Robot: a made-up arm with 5 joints.
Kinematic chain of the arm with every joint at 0, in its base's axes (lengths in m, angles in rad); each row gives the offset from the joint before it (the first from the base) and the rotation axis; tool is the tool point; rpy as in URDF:
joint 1: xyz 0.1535 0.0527 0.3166 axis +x
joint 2: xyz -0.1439 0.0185 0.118 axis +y
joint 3: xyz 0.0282 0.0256 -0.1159 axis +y
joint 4: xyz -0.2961 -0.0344 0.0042 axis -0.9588 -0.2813 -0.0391
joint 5: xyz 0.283 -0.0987 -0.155 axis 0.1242 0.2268 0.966
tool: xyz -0.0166 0.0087 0.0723 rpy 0 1.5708 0
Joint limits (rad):
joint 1: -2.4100..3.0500
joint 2: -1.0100..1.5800
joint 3: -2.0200..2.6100
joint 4: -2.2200..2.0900
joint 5: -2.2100..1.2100
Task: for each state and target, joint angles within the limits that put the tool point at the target. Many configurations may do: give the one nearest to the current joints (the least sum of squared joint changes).
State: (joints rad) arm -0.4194 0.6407 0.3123 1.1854 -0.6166
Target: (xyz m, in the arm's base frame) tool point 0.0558 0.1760 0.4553
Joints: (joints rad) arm -0.5778 0.5183 0.2578 1.8657 -0.4464
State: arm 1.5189 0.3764 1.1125 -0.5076 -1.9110
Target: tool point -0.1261 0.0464 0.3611
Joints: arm 1.5645 0.0795 1.3439 -0.6742 -1.8688
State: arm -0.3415 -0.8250 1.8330 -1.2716 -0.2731
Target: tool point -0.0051 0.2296 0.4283
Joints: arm -0.4790 -0.4161 2.5972 -1.1866 -0.4191
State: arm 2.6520 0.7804 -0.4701 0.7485 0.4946
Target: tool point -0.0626 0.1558 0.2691
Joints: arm 2.8426 0.6950 -0.5047 0.4132 0.4752
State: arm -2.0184 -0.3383 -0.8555 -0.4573 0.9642
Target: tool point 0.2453 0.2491 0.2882
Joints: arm -1.7864 -1.0100 -1.5042 -0.6194 1.0891
